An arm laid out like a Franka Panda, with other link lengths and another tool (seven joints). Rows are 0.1 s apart.
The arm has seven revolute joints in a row. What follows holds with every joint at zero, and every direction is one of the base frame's.
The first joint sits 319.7 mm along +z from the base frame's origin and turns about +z.
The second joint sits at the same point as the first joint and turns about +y.
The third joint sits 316 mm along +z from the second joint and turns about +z.
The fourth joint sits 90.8 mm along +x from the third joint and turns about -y.
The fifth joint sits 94 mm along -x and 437.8 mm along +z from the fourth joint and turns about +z.
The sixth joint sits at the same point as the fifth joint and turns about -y.
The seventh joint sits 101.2 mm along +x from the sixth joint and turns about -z.
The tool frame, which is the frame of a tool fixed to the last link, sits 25 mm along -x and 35 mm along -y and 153.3 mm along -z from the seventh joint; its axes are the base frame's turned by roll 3.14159, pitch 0.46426 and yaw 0.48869 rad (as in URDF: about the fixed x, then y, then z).
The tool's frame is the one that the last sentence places.
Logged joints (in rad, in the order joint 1, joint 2, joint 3, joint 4, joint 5, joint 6, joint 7), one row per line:
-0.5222 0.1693 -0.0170 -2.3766 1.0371 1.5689 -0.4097
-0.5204 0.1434 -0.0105 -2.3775 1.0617 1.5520 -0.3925
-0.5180 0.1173 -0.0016 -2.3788 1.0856 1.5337 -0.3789
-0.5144 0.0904 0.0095 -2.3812 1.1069 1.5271 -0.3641
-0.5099 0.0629 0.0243 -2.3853 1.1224 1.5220 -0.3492
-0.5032 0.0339 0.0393 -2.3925 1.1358 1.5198 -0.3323
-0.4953 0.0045 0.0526 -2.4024 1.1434 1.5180 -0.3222
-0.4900 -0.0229 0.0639 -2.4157 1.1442 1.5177 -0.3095
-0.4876 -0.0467 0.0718 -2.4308 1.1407 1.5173 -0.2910
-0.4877 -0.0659 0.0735 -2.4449 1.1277 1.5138 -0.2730
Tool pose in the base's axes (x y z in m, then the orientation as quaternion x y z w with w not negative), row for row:
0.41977 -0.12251 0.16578 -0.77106 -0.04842 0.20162 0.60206
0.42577 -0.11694 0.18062 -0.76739 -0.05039 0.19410 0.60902
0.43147 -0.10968 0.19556 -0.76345 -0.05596 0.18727 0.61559
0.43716 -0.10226 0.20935 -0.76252 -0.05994 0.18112 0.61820
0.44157 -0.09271 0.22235 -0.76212 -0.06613 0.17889 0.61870
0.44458 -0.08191 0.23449 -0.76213 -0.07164 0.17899 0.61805
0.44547 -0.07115 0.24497 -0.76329 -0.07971 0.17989 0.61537
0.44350 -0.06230 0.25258 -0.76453 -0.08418 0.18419 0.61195
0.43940 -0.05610 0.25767 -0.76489 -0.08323 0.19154 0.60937
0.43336 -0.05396 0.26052 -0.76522 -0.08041 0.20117 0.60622
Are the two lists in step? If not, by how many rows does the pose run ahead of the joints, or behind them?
They are in step.
